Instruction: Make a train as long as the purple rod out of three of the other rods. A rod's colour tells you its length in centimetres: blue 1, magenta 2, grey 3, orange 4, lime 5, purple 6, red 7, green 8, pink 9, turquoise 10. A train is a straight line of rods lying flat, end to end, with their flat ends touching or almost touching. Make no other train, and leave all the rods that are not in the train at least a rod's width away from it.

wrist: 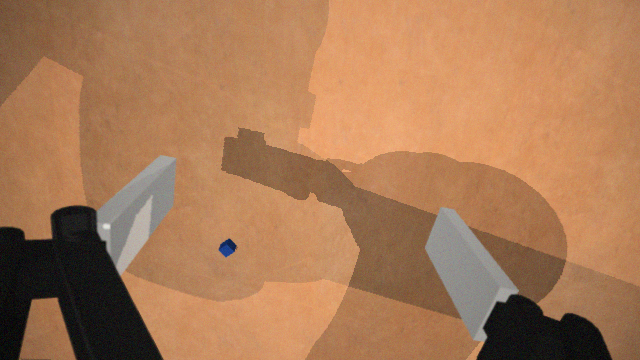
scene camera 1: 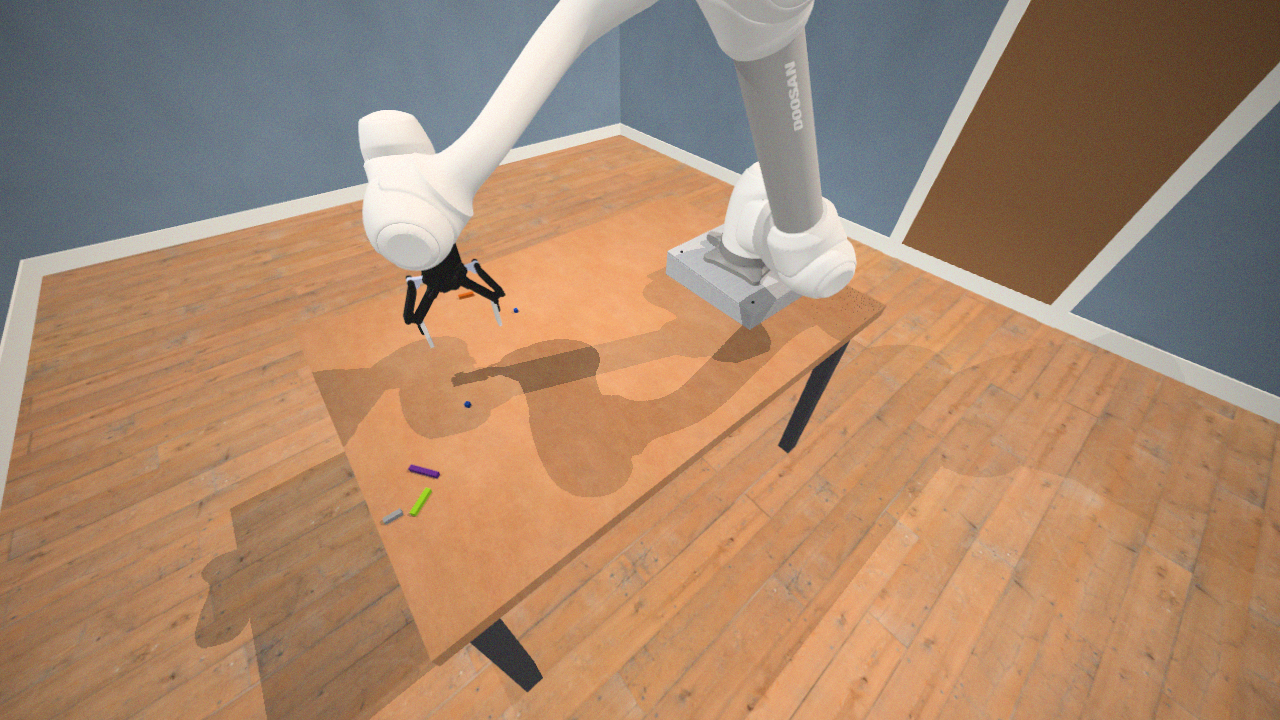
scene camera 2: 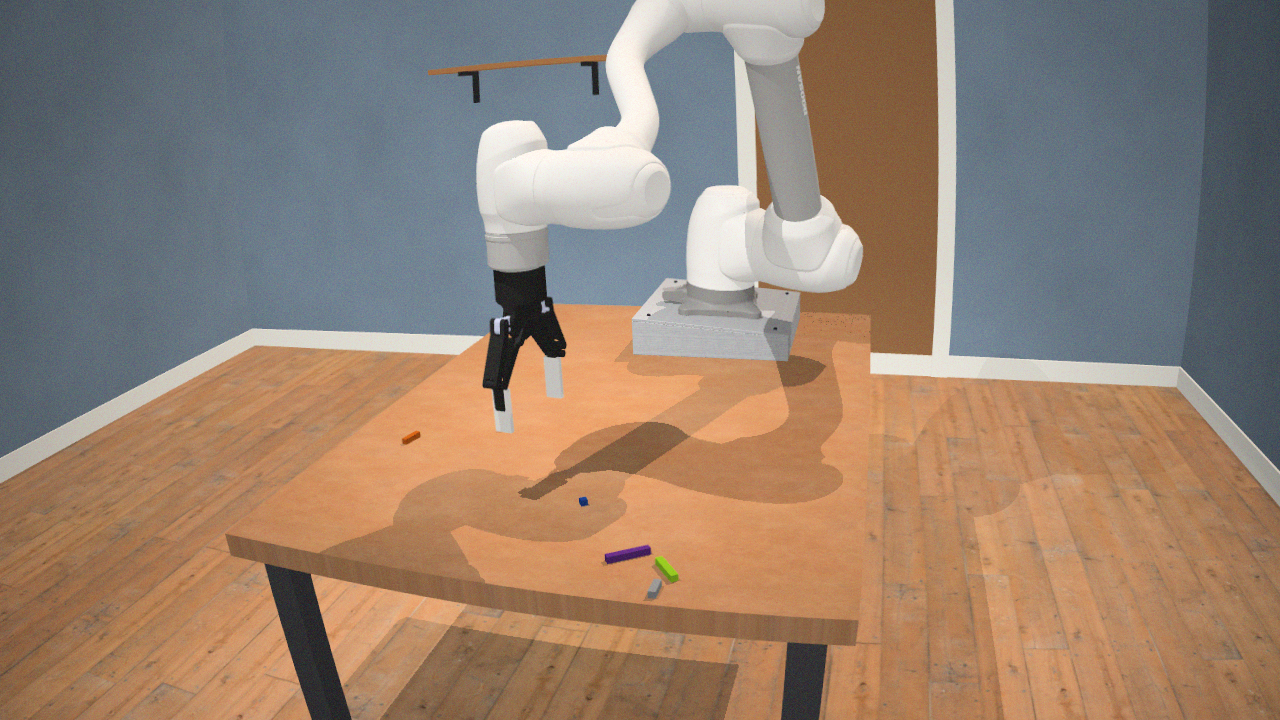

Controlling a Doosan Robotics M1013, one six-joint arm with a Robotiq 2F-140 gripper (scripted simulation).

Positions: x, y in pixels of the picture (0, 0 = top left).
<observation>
my gripper: wrist 308, 206; scene camera 1; scene camera 2
same spot on my gripper: [scene camera 1: 413, 283] = [scene camera 2: 508, 322]
</observation>
